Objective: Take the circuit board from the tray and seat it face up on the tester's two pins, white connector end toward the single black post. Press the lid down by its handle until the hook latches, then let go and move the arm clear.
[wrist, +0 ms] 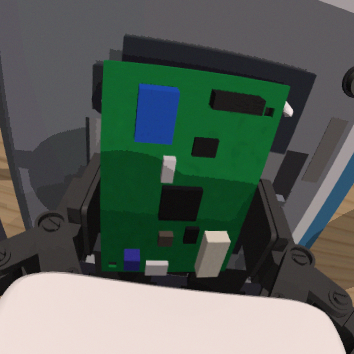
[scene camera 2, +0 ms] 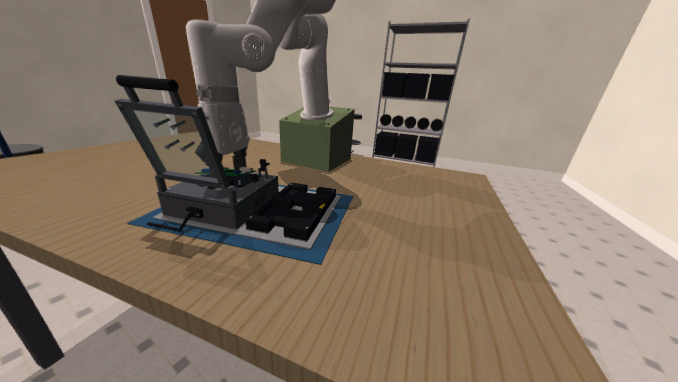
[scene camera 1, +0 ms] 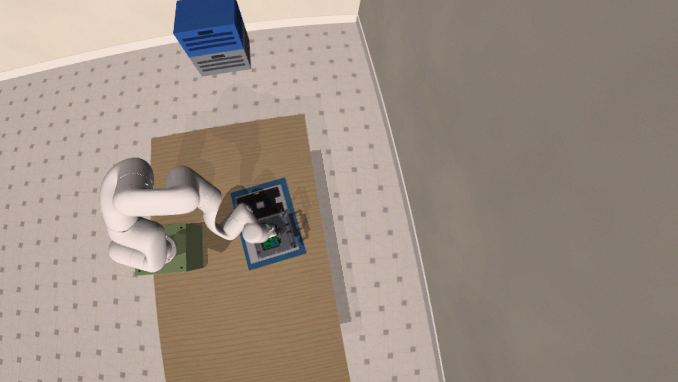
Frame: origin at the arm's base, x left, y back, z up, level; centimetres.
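Where they show: gripper, fingertip midpoint: (wrist: 178, 188) (scene camera 2: 230, 177); arm's base, origin of the base link: (scene camera 2: 317, 114).
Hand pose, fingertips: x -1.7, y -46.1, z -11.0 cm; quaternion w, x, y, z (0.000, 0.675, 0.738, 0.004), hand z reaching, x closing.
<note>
Each offset is from my fingertips to the centre of the thing. "spot": to the spot under its first point. Level surfaces: height alone.
The green circuit board @[dx -0.8, dy +0.0, dz +1.6 cm] (scene camera 1: 270, 244) (scene camera 2: 231, 173) (wrist: 192, 170) is face up above the tester (scene camera 1: 289, 246) (scene camera 2: 220, 212). My gripper (scene camera 2: 230, 161) (wrist: 178, 188) is shut on its long side edges. In the wrist view its white connectors are at the near end and its blue block at the far end. A white pin tip @[spot: dx -5.6, dy +3.1, dz +0.6 cm] (wrist: 288, 109) shows just outside the board's far right corner; whether the board touches any pin is hidden. The lid (scene camera 2: 215, 145) stands raised, with its black handle @[dx +0.3, dy -14.1, dz +19.5 cm] (scene camera 2: 146, 82) on top. A black upright hook @[dx +4.3, dy +7.5, dz +1.9 cm] (scene camera 2: 263, 166) stands at the tester's edge. The single black post cannot be made out.
The black tray @[spot: dx +17.4, dy -4.2, dz -5.4 cm] (scene camera 1: 273, 199) (scene camera 2: 314, 203) lies beside the tester on a blue mat @[dz -7.0 cm] (scene camera 1: 254, 265) (scene camera 2: 325, 254). A cable @[spot: dx +0.4, dy -12.8, dz -4.8 cm] (scene camera 2: 187, 220) leaves the tester. The arm's green base block (scene camera 1: 194, 245) (scene camera 2: 305, 144) is behind. A shelf rack (scene camera 2: 427, 28) and blue cabinet (scene camera 1: 207, 19) stand away from the table.
</note>
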